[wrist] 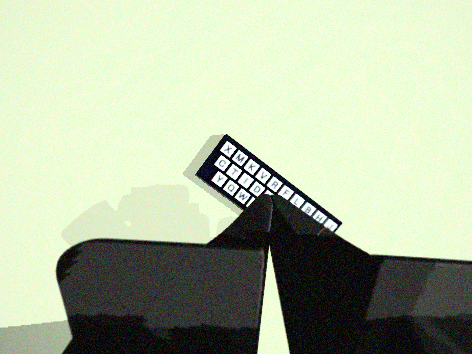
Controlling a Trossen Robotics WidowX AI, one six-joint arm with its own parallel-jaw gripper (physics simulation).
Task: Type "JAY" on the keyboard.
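Places are measured from the arm's base along level axes (x ahead, y left, z up), in centimetres.
Pixels of known places: gripper, fingertip midpoint: [268, 204].
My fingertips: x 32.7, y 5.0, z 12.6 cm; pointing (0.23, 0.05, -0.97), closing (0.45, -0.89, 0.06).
Observation:
Behind a point stands the place of what it marks.
A dark keyboard [205, 169] @[x 28.8, y 8.5, z -11.9 cm] with white letter keys lies slanted in the middle of the wrist view, from upper left to lower right. Its top row reads X, M, K, V, R, F, L, B, H and a partly covered key at the right end that looks like J [330, 226] @[x 30.2, y -10.0, z -11.3 cm]. The Y key [218, 179] @[x 28.5, y 6.4, z -11.3 cm] shows at the left end of the lowest visible row. I cannot see the A key. My gripper [268, 204] @[x 32.7, y 5.0, z 12.6 cm] is shut and empty. Its tips overlap the keyboard's middle in the view, just below the R key, and the fingers hide its lower right part. Their height above the keys is unclear.
The keyboard rests on a pale green surface [350, 90] @[x 47.1, y -3.2, z -13.1 cm]. Soft grey shadows of the arm fall on the surface left of the keyboard. A darker grey area [32, 340] @[x -6.1, y 18.7, z -13.1 cm] shows at the lower left corner.

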